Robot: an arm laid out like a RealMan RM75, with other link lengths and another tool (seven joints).
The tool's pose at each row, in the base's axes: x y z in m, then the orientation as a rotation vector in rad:
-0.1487 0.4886 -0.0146 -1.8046 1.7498 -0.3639
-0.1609 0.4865 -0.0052 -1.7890 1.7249 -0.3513
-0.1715 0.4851 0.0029 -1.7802 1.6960 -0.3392
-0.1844 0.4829 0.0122 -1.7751 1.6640 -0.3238
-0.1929 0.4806 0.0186 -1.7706 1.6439 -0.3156
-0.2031 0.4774 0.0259 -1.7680 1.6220 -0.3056
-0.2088 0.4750 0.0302 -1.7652 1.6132 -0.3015
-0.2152 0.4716 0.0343 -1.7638 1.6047 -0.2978
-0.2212 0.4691 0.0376 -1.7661 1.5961 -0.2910
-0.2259 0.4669 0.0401 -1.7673 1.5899 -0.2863
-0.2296 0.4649 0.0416 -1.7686 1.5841 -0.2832
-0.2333 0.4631 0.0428 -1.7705 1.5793 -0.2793
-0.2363 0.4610 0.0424 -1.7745 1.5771 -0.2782
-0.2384 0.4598 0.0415 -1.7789 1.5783 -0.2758
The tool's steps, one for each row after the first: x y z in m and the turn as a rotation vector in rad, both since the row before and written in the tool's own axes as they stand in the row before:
-0.0011 0.0043 -0.0149 0.0163 -0.0265 0.0011
-0.0017 0.0036 -0.0128 0.0141 -0.0268 -0.0047
-0.0018 0.0045 -0.0153 0.0116 -0.0296 -0.0075
-0.0008 0.0026 -0.0105 0.0087 -0.0181 -0.0045
-0.0007 0.0033 -0.0125 0.0074 -0.0197 -0.0059
0.0000 0.0016 -0.0074 0.0041 -0.0084 -0.0014
0.0008 0.0022 -0.0080 0.0032 -0.0077 -0.0022
0.0002 0.0024 -0.0069 -0.0006 -0.0086 -0.0033
0.0003 0.0019 -0.0054 -0.0001 -0.0062 -0.0022
0.0006 0.0018 -0.0040 0.0004 -0.0050 -0.0026
0.0005 0.0020 -0.0037 -0.0008 -0.0047 -0.0022
0.0014 0.0025 -0.0023 -0.0022 -0.0009 -0.0029
0.0009 0.0022 -0.0011 -0.0045 0.0005 -0.0011

